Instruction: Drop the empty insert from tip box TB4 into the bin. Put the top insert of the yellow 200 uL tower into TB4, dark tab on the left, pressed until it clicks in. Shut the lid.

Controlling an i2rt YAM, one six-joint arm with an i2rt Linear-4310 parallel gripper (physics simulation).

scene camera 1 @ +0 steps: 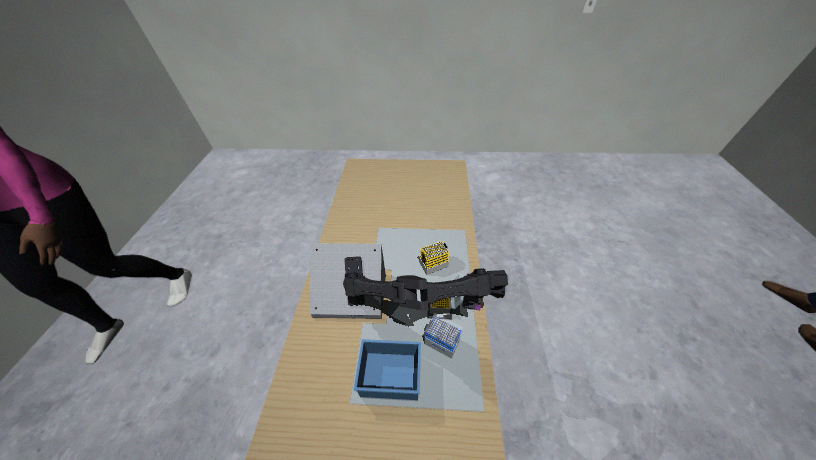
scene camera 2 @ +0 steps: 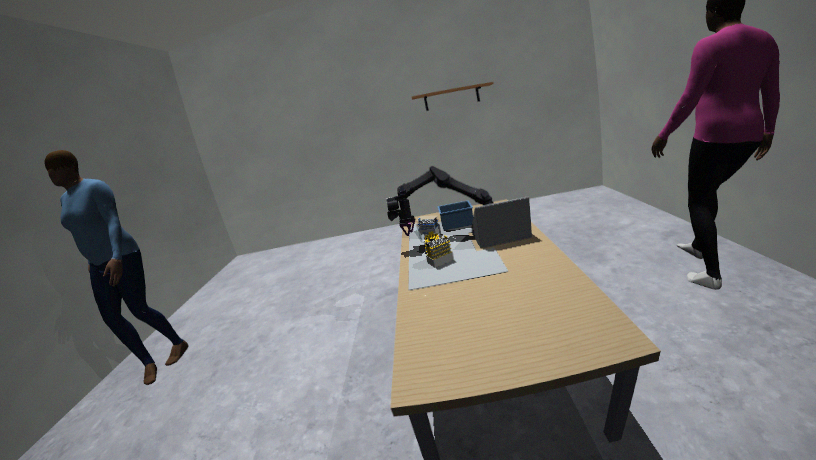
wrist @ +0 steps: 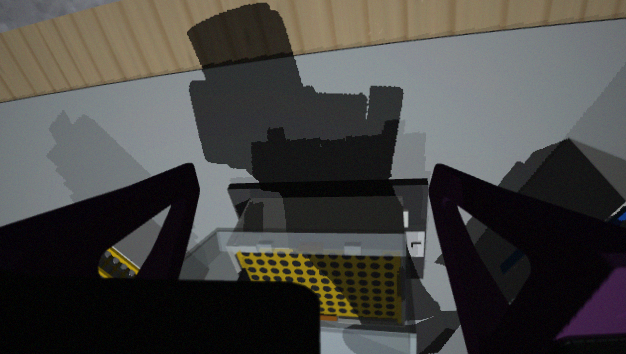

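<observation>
Tip box TB4 holds a yellow insert (scene camera 1: 440, 304) (wrist: 360, 282) with dark, empty-looking holes. Clear plastic (wrist: 320, 238) surrounds the insert in the wrist view; I cannot tell the lid's exact angle. The yellow tower (scene camera 1: 434, 256) (scene camera 2: 438, 248) stands on the mat, and a corner shows through the left finger in the wrist view. My gripper (scene camera 1: 467, 310) (scene camera 2: 407, 230) (wrist: 314, 176) is open and empty, its fingertips above and to either side of the box. The blue bin (scene camera 1: 388, 394) (scene camera 2: 457, 220) stands at the mat's near end in scene camera 1. The arm partly hides TB4 there.
A blue tip rack (scene camera 1: 444, 334) (scene camera 2: 428, 227) stands between TB4 and the bin. The arm's base is beside a grey perforated plate (scene camera 1: 337, 257) (scene camera 2: 502, 224). The pale mat (scene camera 1: 400, 237) (scene camera 2: 457, 276) lies on the wooden table (scene camera 1: 406, 191) (scene camera 2: 514, 320). Two people are near the table.
</observation>
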